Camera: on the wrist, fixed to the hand. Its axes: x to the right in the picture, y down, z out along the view.
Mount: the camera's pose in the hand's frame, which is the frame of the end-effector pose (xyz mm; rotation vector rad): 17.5 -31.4 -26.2 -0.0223 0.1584 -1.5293
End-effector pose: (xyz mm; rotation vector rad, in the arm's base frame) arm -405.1 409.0 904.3 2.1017 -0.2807 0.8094
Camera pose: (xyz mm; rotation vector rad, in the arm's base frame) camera -389.0 450.4 906.8 1.5509 1.2505 -0.0017
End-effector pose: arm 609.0 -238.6 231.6 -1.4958 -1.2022 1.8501
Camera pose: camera 623.5 -200.1 248.4 -0.3155 -1.5422 0.6293
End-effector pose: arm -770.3 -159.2 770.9 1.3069 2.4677 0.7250
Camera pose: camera -813.7 -167.6 776.2 -0.7873 2.5803 0.3657
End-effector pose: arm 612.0 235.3 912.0 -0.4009 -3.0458 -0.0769
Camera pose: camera 588.6 208.0 938.1 1.7760 -2.3953 -0.1828
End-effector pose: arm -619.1 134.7 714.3 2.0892 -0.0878 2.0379
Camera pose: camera -638.0 172.4 728.4 1.1297 1.1067 1.1102
